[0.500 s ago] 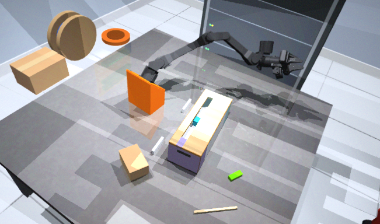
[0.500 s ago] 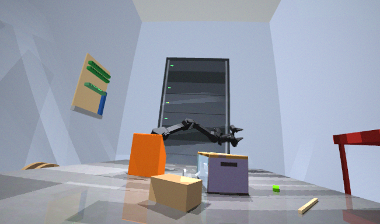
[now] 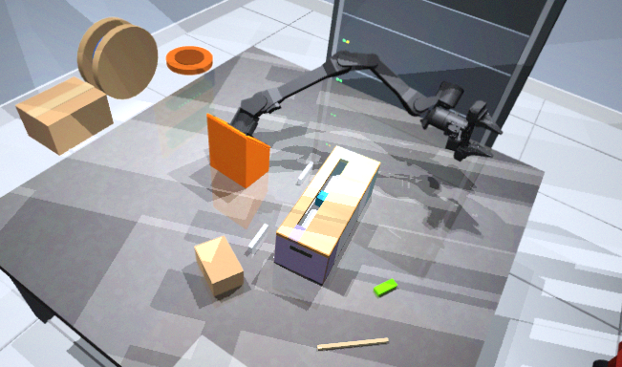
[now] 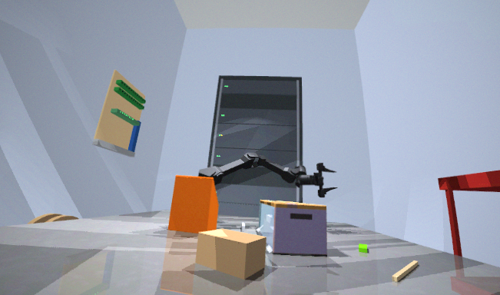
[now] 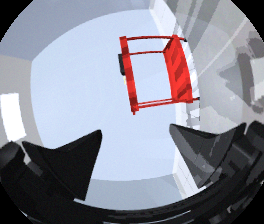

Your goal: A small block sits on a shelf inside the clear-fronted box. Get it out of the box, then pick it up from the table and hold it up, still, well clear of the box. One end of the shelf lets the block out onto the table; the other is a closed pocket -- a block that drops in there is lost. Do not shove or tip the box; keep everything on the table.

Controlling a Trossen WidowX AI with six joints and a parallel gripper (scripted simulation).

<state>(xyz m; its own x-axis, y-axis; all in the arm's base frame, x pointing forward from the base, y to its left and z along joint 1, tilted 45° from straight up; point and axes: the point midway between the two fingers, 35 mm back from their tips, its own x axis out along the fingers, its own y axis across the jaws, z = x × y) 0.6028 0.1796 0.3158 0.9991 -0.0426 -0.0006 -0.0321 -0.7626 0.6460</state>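
My gripper tip is now 36 cm to the left of the long box, 33 cm past it and 20 cm above it. Also, from my gripper tip: teal block: 35 cm to the right, 32 cm behind, 17 cm below; then wooden stick: 61 cm to the right, 26 cm below, 3 cm behind.
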